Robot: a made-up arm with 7 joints.
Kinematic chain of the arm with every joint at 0, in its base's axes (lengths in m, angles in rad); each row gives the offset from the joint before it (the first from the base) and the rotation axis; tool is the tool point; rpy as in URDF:
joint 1: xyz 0 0 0 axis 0.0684 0.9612 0.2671
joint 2: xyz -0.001 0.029 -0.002 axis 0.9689 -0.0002 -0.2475
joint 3: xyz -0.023 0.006 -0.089 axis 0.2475 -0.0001 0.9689
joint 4: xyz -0.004 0 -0.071 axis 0.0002 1 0
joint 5: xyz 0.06 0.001 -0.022 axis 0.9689 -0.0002 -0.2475
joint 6: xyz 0.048 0 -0.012 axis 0.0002 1 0
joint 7: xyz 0.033 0 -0.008 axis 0.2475 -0.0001 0.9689
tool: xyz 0 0 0 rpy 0 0.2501 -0.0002
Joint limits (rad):
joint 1: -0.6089..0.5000
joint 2: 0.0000..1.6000
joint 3: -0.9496..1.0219
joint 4: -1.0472..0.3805
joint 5: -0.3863..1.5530
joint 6: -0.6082..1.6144
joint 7: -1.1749..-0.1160
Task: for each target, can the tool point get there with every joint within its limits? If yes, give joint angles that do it. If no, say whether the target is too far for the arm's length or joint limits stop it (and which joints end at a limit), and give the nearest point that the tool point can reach.
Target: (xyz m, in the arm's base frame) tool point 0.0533 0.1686 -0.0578
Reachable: yes | joints 0.2060 0.5253 0.6472 -0.6653 1.3381 0.9871 -0.2365
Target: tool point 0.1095 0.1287 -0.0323
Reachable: yes | joints 0.0722 0.9081 0.4523 -0.6901 1.3538 0.0332 -0.6002
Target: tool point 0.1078 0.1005 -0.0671
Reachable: yes | joints -0.0790 1.3141 -0.4314 -0.8723 0.6993 1.1410 -0.8706
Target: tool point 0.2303 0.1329 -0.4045
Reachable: no: too far | nearest point 0.1365 0.0928 -0.2339 | short by 0.199 m
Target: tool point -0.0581 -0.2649 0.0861
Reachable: no: joint limits stop it (at a limit: joint 1, joint 2, joint 3, joint 5) | nearest point 0.0554 -0.0768 -0.0434 | short by 0.255 m
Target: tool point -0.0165 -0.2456 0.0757
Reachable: no: joint limits stop it (at a limit: joint 1, joint 2, joint 3, joint 5) | nearest point 0.0609 -0.0805 -0.0445 | short by 0.218 m
